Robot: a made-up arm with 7 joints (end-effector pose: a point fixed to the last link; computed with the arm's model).
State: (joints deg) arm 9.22 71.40 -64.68 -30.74 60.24 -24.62 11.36
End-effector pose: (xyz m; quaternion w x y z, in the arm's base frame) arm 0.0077 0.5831 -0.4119 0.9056 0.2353 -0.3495 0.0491
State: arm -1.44 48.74 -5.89 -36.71 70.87 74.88 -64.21
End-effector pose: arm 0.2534 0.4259 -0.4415 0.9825 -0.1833 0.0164 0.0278
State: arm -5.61 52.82 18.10 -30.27 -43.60 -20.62 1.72
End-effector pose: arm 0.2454 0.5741 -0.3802 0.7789 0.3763 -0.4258 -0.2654
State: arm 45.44 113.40 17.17 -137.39 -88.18 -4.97 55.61
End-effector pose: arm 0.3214 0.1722 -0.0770 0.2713 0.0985 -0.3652 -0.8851
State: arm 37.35 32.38 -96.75 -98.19 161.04 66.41 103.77
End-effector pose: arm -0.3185 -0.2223 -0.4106 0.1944 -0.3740 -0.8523 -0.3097
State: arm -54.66 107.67 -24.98 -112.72 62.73 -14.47 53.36
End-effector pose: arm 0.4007 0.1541 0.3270 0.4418 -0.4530 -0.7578 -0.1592
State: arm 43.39 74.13 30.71 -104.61 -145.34 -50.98 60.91
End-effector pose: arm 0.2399 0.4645 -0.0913 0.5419 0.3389 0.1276 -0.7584
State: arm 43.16 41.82 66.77 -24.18 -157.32 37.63 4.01
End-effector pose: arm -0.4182 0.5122 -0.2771 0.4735 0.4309 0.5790 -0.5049
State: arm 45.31 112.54 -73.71 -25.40 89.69 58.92 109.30
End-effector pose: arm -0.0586 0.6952 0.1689 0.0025 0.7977 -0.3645 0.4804
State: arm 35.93 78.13 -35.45 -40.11 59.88 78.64 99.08
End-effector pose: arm -0.1274 0.6242 -0.2729 0.1685 0.7086 -0.0199 0.6849
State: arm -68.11 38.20 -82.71 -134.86 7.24 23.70 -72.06
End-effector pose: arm 0.3287 -0.2899 -0.1532 0.2174 -0.0717 0.5497 0.8034
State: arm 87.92 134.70 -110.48 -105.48 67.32 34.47 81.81
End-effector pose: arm -0.2443 0.3778 0.3283 0.2436 0.7733 0.5404 0.2250
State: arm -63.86 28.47 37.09 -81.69 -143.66 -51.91 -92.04
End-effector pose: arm 0.5846 0.2723 0.2555 0.1847 -0.7273 -0.3114 0.5831
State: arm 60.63 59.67 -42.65 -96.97 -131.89 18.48 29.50
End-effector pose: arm -0.2752 0.1971 -0.4637 0.4281 0.0313 -0.2069 -0.8792
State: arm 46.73 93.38 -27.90 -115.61 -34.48 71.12 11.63
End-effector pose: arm 0.0355 0.3502 -0.3283 0.6980 0.5108 -0.0585 -0.4985
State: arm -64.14 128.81 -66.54 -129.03 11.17 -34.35 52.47
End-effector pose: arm 0.3379 0.2328 0.1594 0.5976 -0.2295 -0.5876 -0.4950
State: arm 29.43 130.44 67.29 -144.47 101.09 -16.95 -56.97
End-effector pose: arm 0.2428 -0.1003 0.1908 0.1251 -0.1303 -0.6847 -0.7061
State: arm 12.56 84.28 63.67 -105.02 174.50 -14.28 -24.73
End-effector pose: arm 0.2005 0.3498 0.3519 0.1275 -0.5821 -0.7613 0.2557
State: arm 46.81 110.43 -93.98 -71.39 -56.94 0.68 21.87
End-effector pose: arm -0.3027 0.5990 -0.0059 0.5543 -0.2161 0.4878 -0.6389
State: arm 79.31 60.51 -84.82 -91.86 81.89 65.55 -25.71
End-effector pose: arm -0.5645 -0.0394 -0.1106 0.4572 -0.4040 0.7681 0.1945
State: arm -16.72 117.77 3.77 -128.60 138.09 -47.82 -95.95
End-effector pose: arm 0.3758 0.0521 0.2371 0.2368 0.1995 -0.9002 -0.3061
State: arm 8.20 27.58 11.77 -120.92 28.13 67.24 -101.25
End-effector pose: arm 0.3302 0.1536 -0.2581 0.6740 0.2062 -0.3185 -0.6338
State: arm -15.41 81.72 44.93 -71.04 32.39 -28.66 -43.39
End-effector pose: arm 0.3249 0.5254 0.2764 0.0707 0.5751 -0.7997 -0.1571
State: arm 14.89 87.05 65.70 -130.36 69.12 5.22 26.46
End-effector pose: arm 0.2108 0.1768 0.2942 0.3412 -0.2884 -0.8710 -0.2045
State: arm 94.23 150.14 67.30 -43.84 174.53 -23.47 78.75
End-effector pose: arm 0.6122 0.3630 0.0357 0.0261 0.5411 0.4241 -0.7258
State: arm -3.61 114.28 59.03 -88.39 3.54 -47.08 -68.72
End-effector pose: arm 0.2436 0.2376 0.5635 0.4264 -0.7066 0.3065 0.4743
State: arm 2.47 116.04 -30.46 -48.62 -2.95 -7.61 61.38
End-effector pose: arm 0.2694 0.6425 0.1652 0.7480 0.4443 -0.4848 -0.0900
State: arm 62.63 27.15 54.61 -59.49 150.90 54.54 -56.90
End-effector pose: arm -0.3983 0.4304 -0.2217 0.4707 -0.0848 -0.6079 0.6338
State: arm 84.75 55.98 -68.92 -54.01 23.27 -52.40 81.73
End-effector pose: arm -0.6963 0.1479 -0.1110 0.6812 -0.0739 0.1707 0.7081
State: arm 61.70 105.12 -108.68 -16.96 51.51 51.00 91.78
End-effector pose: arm -0.1663 0.6738 0.2236 0.3080 0.9377 0.0614 -0.1487
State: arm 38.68 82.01 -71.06 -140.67 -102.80 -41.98 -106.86
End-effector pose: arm -0.1042 0.0510 -0.3596 0.6499 -0.0577 0.4983 0.5709
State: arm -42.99 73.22 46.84 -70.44 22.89 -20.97 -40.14
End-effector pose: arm 0.3306 0.5002 0.3385 0.0084 -0.5278 0.8493 -0.0047
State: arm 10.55 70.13 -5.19 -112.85 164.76 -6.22 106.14
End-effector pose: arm 0.3838 0.2535 -0.1878 0.2025 0.5151 -0.3097 -0.7732
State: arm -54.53 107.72 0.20 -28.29 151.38 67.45 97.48
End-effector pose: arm 0.1599 0.5909 0.4016 0.0685 -0.8053 0.0278 0.5882
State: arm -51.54 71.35 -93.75 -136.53 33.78 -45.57 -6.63
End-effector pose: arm 0.2877 -0.0554 -0.2392 0.3075 -0.6633 -0.5381 -0.4195
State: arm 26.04 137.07 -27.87 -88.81 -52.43 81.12 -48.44
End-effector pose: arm 0.3324 0.4936 0.1101 0.1269 -0.7566 -0.4554 0.4517
